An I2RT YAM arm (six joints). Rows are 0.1 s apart.
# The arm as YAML. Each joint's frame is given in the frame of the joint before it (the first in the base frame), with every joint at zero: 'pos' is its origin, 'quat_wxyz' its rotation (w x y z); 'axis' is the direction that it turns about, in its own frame. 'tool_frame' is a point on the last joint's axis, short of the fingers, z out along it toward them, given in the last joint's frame.
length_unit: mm
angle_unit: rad
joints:
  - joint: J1
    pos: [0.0, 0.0, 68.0]
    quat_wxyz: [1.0, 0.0, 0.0, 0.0]
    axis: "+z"
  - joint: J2
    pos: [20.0, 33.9, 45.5]
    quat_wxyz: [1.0, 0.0, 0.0, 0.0]
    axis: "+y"
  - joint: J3
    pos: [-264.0, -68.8, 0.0]
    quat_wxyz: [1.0, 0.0, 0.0, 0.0]
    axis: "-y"
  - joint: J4
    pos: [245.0, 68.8, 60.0]
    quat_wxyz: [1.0, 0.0, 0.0, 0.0]
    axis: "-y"
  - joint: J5
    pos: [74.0, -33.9, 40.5]
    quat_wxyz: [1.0, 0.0, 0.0, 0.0]
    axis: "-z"
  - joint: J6
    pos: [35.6, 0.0, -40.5]
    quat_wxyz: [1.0, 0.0, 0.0, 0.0]
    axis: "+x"
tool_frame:
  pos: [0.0, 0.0, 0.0]
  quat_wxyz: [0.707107, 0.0, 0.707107, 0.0]
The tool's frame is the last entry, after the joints.
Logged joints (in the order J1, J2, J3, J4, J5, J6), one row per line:
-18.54 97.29 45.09 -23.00 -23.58 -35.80
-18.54 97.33 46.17 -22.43 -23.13 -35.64
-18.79 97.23 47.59 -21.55 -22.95 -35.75
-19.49 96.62 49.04 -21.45 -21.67 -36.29
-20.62 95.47 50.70 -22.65 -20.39 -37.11
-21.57 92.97 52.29 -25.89 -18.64 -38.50
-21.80 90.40 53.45 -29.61 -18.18 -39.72
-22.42 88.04 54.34 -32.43 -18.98 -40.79
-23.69 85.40 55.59 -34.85 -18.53 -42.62
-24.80 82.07 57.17 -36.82 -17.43 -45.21
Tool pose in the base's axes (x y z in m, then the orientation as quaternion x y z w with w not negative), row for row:
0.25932 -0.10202 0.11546 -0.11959 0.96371 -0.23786 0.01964
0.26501 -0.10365 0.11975 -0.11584 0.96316 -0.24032 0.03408
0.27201 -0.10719 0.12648 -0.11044 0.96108 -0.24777 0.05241
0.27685 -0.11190 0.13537 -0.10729 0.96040 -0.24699 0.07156
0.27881 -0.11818 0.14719 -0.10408 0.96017 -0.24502 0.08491
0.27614 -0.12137 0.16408 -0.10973 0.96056 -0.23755 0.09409
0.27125 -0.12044 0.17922 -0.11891 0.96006 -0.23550 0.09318
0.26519 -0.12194 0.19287 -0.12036 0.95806 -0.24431 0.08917
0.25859 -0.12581 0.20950 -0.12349 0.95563 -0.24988 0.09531
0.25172 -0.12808 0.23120 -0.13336 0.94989 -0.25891 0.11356
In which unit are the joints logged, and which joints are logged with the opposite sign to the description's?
The joints are logged in degrees. Opposite sign: J5.
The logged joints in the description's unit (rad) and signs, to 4 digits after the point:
-0.3236 1.6980 0.7870 -0.4014 0.4115 -0.6248
-0.3236 1.6987 0.8058 -0.3915 0.4037 -0.6220
-0.3279 1.6970 0.8306 -0.3761 0.4006 -0.6240
-0.3402 1.6863 0.8559 -0.3744 0.3782 -0.6334
-0.3599 1.6663 0.8849 -0.3953 0.3559 -0.6477
-0.3765 1.6226 0.9126 -0.4519 0.3253 -0.6720
-0.3805 1.5778 0.9329 -0.5168 0.3173 -0.6932
-0.3913 1.5366 0.9484 -0.5660 0.3313 -0.7119
-0.4135 1.4905 0.9702 -0.6082 0.3234 -0.7439
-0.4328 1.4324 0.9978 -0.6426 0.3042 -0.7891

